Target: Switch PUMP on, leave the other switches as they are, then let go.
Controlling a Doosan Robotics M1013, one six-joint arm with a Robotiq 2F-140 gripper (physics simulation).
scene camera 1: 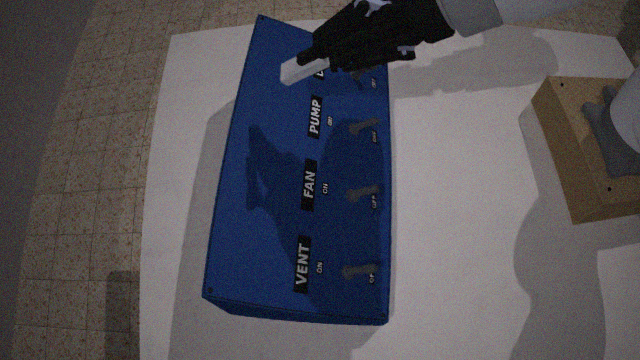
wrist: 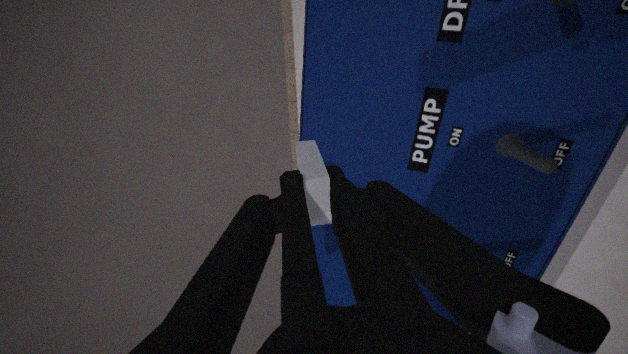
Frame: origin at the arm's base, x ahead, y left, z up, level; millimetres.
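Where they show: gripper, between the fingertips: (scene camera 1: 284,75) (wrist: 306,158); arm's base, origin of its link: (scene camera 1: 624,140).
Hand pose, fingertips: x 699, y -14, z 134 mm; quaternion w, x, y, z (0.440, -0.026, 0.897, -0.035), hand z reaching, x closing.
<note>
Things, the pixels of their top centre, and the offset from my fingertips. "*": a spot on its surface instead. Level surfaces: height alone.
- blue switch panel, a spot on its surface: (wrist: 360,75) * 17 mm ahead, 61 mm right, 87 mm down
- PUMP switch, centre of its top: (wrist: 523,161) (scene camera 1: 367,117) 125 mm back, 3 mm right, 111 mm down
- PUMP label, centre of its top: (wrist: 424,133) (scene camera 1: 315,114) 43 mm back, 10 mm right, 113 mm down
- FAN lever, a spot on its surface: (scene camera 1: 363,193) * 111 mm back, 121 mm left, 127 mm down
- VENT lever, a spot on its surface: (scene camera 1: 360,271) * 100 mm back, 239 mm left, 126 mm down
- fourth lever, a spot on its surface: (wrist: 570,20) (scene camera 1: 359,85) * 124 mm back, 104 mm right, 153 mm down
- white table, height of its surface: 242 mm down
A blue switch panel (scene camera 1: 260,100) (wrist: 360,75) lies on the white table. The PUMP switch (scene camera 1: 365,125) (wrist: 527,154) is a grey lever leaning toward its OFF mark, away from the PUMP label (scene camera 1: 315,116) (wrist: 428,130). The FAN lever (scene camera 1: 363,193) and the VENT lever (scene camera 1: 360,271) also lean toward OFF. A fourth lever (scene camera 1: 357,77) (wrist: 570,20) is partly hidden or cut off, and its label is partly covered by the gripper in the scene view. My gripper (scene camera 1: 287,75) (wrist: 306,158) is shut and empty, above the panel's far part on the label side, apart from the PUMP lever.
A wooden box (scene camera 1: 560,150) with a grey part of the robot over it stands on the white table (scene camera 1: 450,200) at the right. The arm reaches in from the upper right. Tiled floor (scene camera 1: 75,200) shows beyond the table's left edge.
</note>
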